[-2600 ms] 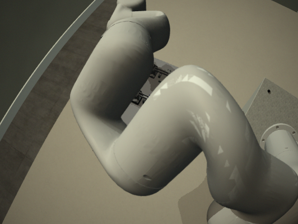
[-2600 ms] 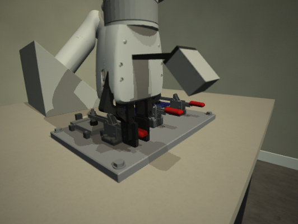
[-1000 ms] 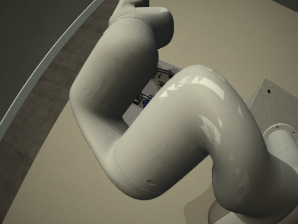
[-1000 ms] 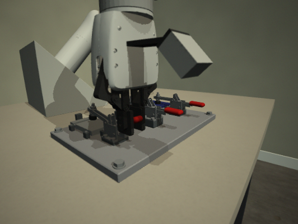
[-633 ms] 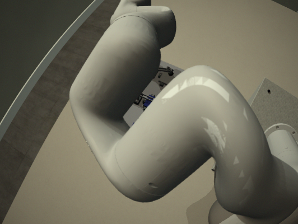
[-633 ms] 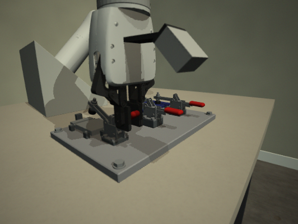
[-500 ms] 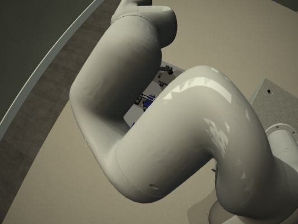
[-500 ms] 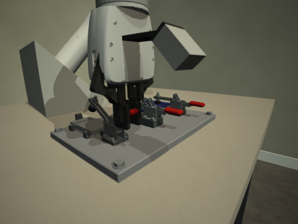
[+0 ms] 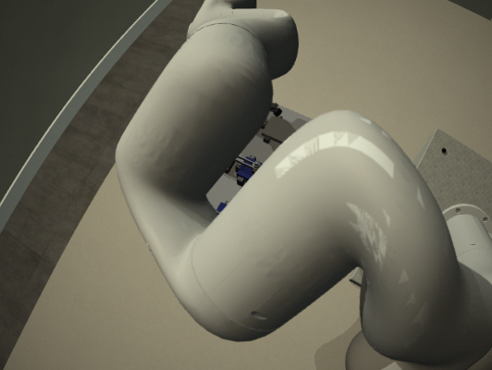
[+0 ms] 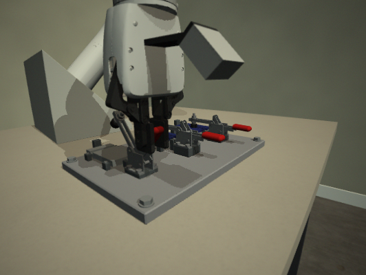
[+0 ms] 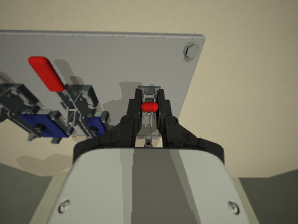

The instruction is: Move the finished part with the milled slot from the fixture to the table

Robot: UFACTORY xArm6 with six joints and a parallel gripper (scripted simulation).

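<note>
My gripper is now 13 cm past the grey finished part, 5 cm above it and 1 cm to the right of it. The rest, counted from my hand: blue blank (23 cm to the left, 9 cm behind, 5 cm below); grey fixture plate (11 cm to the left, 7 cm below, 5 cm behind).
</note>
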